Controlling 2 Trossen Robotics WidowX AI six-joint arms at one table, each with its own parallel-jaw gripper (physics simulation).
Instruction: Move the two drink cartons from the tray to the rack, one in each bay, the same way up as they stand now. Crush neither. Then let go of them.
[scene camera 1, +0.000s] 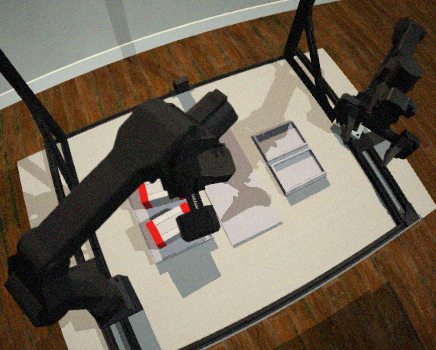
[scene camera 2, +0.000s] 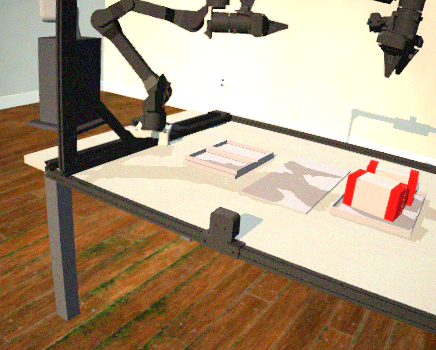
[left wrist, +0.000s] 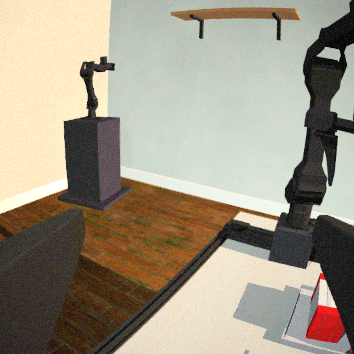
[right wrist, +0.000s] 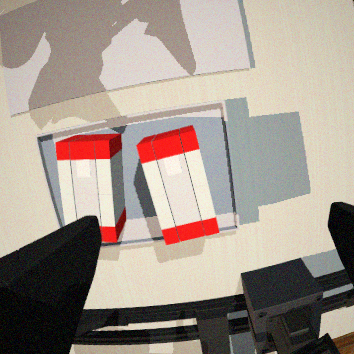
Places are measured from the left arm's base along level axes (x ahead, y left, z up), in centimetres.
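Where they show: left gripper, fingertip midpoint: (scene camera 1: 364, 155) (scene camera 2: 286, 25) (left wrist: 203, 225); right gripper, fingertip midpoint: (scene camera 1: 190, 197) (scene camera 2: 392, 76) (right wrist: 218, 222); left arm's base, link origin: (scene camera 2: 152, 127); right arm's base, link origin: (scene camera 1: 108, 301) (left wrist: 296, 222) (right wrist: 289, 326).
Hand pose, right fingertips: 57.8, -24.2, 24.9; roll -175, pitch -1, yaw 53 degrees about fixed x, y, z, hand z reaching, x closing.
Things, the pixels of their top centre, and the offset from my right fingertips, as dx, dy, dz. "pt": a spot on its surface instead.
- pale tray, top centre: (right wrist: 134, 182) (left wrist: 350, 322) (scene camera 2: 382, 199) (scene camera 1: 165, 209) +0.2, -9.6, -26.9
- rack, top centre: (scene camera 2: 231, 153) (scene camera 1: 290, 153) -34.8, +11.8, -26.5
- small black block, surface spot: (scene camera 2: 225, 222) (scene camera 1: 177, 80) pt -36.5, -32.1, -24.3
Two white cartons with red ends lie side by side in the pale tray (scene camera 1: 182, 248) (scene camera 2: 372, 224) (right wrist: 214, 145). One carton (scene camera 1: 169, 223) (left wrist: 327, 322) (right wrist: 181, 190) is slightly turned; the other carton (scene camera 2: 372, 192) (right wrist: 85, 185) is partly hidden by a finger in the right wrist view. The rack (scene camera 1: 289, 155) (scene camera 2: 212, 167), with two empty bays, stands apart from the tray. My right gripper (scene camera 2: 394, 75) (right wrist: 218, 222) is open and empty, high above the table, pointing down toward the tray. My left gripper (scene camera 2: 287, 26) (left wrist: 203, 225) is open and empty, raised and roughly level, away from the cartons.
A flat pale panel (scene camera 1: 252, 231) (scene camera 2: 320, 197) (right wrist: 220, 45) lies between tray and rack. A dark frame (scene camera 1: 300, 290) (scene camera 2: 150, 207) edges the table, with a small black block (scene camera 1: 181, 85) (scene camera 2: 225, 222) on it. The right arm covers part of the tray in scene camera 1.
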